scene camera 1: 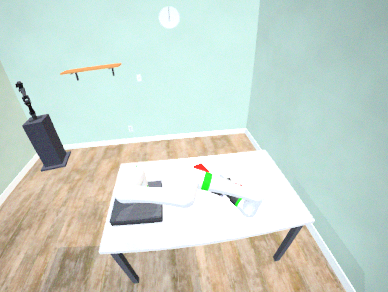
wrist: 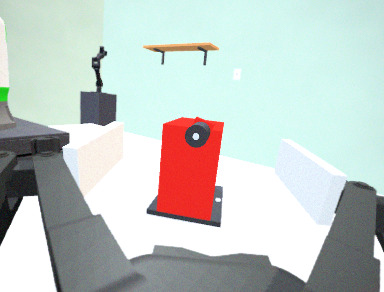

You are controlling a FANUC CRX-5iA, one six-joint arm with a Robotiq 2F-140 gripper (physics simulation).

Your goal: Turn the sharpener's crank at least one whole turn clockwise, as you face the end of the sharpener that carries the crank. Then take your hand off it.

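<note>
The red sharpener [scene camera 1: 201,167] [wrist: 187,175] stands upright on its dark base plate [wrist: 180,217] on the white table. In the wrist view its end with the crank faces me. The crank's dark round knob [wrist: 197,135] with a pale centre is at the top of that end; the crank's arm is hidden behind it. My gripper [wrist: 200,148] is wide open, with one pale pad well to the left of the sharpener and the other well to the right, both apart from the knob. In the scene view the white arm hides the fingertips and part of the sharpener.
The robot stands on a dark base plate [scene camera 1: 136,214] at the left of the white table [scene camera 1: 175,232]. A dark pedestal [scene camera 1: 45,141] [wrist: 98,107] carries a small black arm on the floor beyond. An orange shelf [scene camera 1: 91,69] [wrist: 181,47] is on the back wall.
</note>
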